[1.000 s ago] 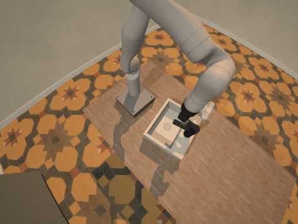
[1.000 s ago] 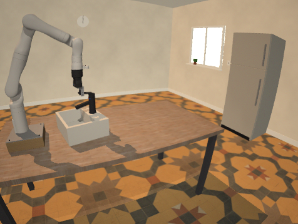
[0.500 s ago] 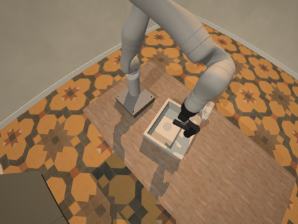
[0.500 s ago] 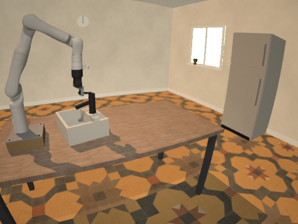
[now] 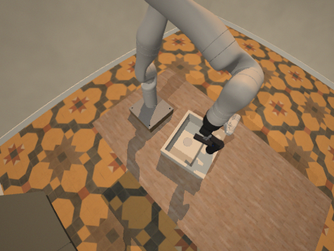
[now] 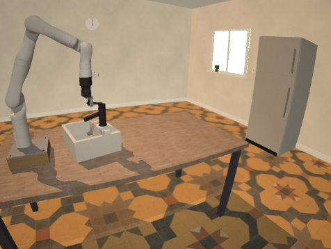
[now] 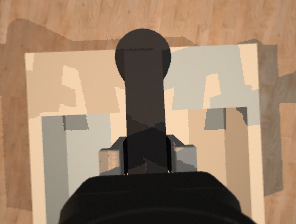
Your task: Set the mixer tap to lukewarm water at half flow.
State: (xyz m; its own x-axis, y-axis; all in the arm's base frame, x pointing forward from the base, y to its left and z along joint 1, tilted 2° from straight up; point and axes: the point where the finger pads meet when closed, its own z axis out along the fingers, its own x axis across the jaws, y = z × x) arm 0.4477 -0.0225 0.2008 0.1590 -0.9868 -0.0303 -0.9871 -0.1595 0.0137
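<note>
Right now my hand is 3 cm short of the black lever. From my hand the other things lie so: sink basin 24 cm below, 4 cm behind, 1 cm to the right; black mixer tap 5 cm below, 5 cm ahead, 1 cm to the left.
</note>
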